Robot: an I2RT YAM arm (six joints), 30 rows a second.
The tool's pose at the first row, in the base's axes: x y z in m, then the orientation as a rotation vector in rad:
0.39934, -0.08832, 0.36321, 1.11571, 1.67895, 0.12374
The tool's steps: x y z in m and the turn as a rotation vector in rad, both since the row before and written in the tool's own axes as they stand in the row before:
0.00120, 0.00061, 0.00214, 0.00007, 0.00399, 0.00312
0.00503, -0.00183, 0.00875, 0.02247, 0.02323, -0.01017
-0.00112, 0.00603, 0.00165, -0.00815, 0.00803, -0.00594
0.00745, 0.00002, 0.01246, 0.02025, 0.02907, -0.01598
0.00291, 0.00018, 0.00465, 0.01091, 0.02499, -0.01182
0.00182, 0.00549, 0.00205, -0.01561, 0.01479, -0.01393
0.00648, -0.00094, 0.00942, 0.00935, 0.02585, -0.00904
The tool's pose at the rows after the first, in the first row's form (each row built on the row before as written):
0.40142, -0.08803, 0.36180, 1.11884, 1.68082, 0.12797
0.40731, -0.08913, 0.35347, 1.12928, 1.71213, 0.11629
0.41237, -0.08729, 0.35684, 1.11904, 1.72056, 0.12415
0.42196, -0.08698, 0.34595, 1.12302, 1.75972, 0.11379
0.42549, -0.08662, 0.34176, 1.12328, 1.79084, 0.11160
0.43039, -0.08297, 0.34233, 1.10135, 1.80769, 0.12567
0.43637, -0.08227, 0.33256, 1.10259, 1.83775, 0.12672

